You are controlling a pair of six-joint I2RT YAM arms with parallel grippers.
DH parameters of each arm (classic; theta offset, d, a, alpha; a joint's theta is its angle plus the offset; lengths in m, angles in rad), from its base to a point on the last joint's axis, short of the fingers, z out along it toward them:
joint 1: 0 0.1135 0.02 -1.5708
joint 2: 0 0 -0.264 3.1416
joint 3: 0.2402 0 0.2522 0
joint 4: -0.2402 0 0.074 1.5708
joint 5: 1.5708 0 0 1.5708
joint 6: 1.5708 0.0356 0 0
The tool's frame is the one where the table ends.
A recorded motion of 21 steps. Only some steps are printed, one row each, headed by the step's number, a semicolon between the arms.
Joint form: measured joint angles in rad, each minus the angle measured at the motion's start. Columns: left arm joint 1, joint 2, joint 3, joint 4, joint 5, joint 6; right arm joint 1, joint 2, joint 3, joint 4, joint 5, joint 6.
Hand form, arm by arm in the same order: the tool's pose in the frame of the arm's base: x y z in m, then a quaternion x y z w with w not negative. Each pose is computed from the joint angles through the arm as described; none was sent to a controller.
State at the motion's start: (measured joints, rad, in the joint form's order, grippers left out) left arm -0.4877 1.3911 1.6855 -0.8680 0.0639 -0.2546; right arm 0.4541 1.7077 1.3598 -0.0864 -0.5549 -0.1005
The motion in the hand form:
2: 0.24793 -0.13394 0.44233 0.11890 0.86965 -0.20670 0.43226; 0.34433 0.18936 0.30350 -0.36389 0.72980 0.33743 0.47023
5: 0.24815 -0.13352 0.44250 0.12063 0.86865 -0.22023 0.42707; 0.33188 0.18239 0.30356 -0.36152 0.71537 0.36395 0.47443
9: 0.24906 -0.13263 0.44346 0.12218 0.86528 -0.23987 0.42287; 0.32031 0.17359 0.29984 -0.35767 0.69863 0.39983 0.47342
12: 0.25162 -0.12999 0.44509 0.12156 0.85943 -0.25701 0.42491; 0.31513 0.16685 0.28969 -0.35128 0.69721 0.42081 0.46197
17: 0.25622 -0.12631 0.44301 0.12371 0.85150 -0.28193 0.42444; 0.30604 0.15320 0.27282 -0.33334 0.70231 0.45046 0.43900
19: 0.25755 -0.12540 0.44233 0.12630 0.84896 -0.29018 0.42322; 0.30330 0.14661 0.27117 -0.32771 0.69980 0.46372 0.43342
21: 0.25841 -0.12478 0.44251 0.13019 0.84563 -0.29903 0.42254; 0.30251 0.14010 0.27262 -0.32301 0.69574 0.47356 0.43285
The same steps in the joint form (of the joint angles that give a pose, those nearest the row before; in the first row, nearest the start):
2: 0.0027 0.0000 0.0000 0.0000 0.0175 -0.0031; -0.0019 -0.0336 -0.0507 0.0423 -0.0374 0.0229
5: 0.0084 0.0000 0.0000 0.0011 0.0496 -0.0107; -0.0080 -0.0881 -0.1282 0.1103 -0.0885 0.0622
9: 0.0183 0.0000 0.0000 0.0103 0.0946 -0.0218; -0.0217 -0.1377 -0.2159 0.1995 -0.1625 0.1190
12: 0.0358 -0.0004 -0.0019 0.0316 0.1362 -0.0294; -0.0362 -0.1553 -0.2777 0.2487 -0.2087 0.1560
17: 0.0626 -0.0034 -0.0244 0.0728 0.2029 -0.0370; -0.0668 -0.1865 -0.3769 0.3105 -0.2743 0.2205
19: 0.0702 -0.0034 -0.0301 0.0835 0.2266 -0.0374; -0.0843 -0.2018 -0.4032 0.3319 -0.3094 0.2476
21: 0.0763 -0.0034 -0.0328 0.0931 0.2510 -0.0370; -0.1038 -0.2140 -0.4162 0.3502 -0.3395 0.2705

